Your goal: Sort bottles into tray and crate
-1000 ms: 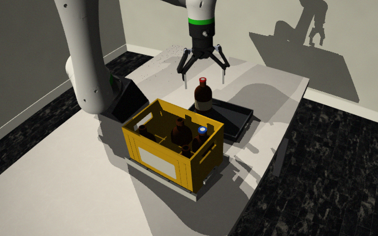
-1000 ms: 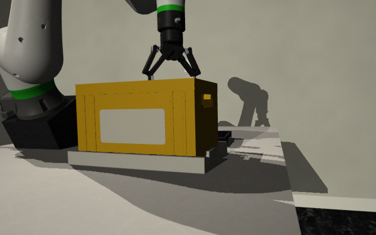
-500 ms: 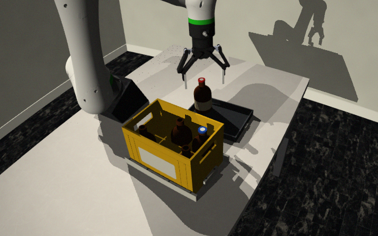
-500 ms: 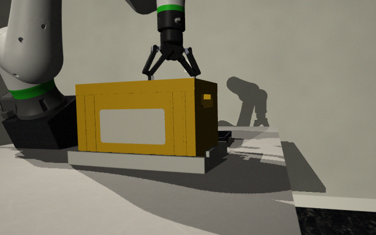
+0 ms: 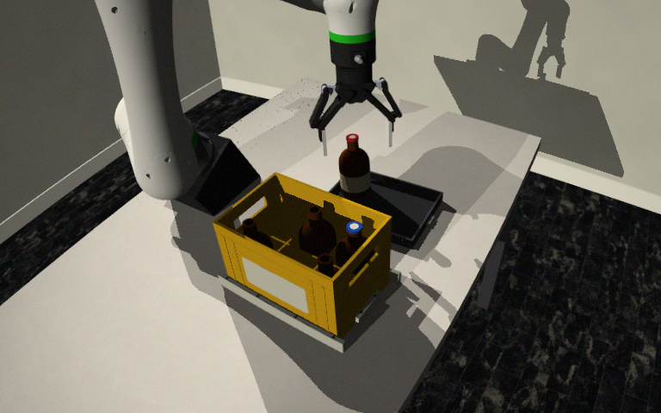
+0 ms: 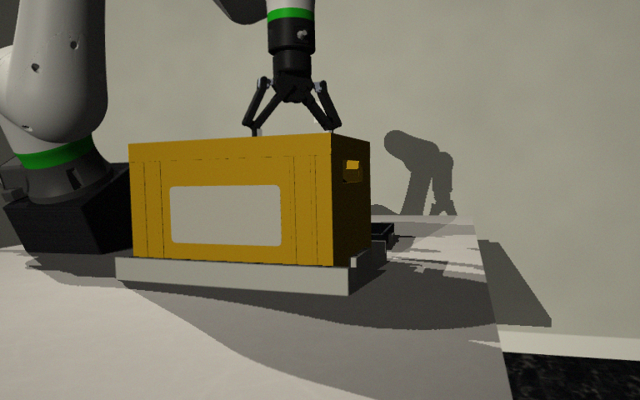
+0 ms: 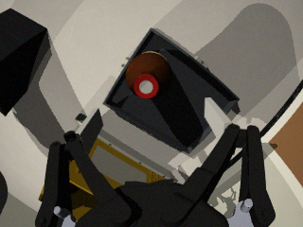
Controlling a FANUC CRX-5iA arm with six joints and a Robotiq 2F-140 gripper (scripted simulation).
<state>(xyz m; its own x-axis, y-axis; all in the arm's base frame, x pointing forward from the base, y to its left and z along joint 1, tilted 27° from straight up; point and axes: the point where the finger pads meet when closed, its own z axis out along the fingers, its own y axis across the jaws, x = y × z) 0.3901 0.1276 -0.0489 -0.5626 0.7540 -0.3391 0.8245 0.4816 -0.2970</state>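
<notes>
My hand is 10 mm short of the yellow crate, 290 mm to the left of it and 80 mm above it. Also, from my hand: dark tray 60 mm ahead, 10 mm to the right, 150 mm below.
</notes>
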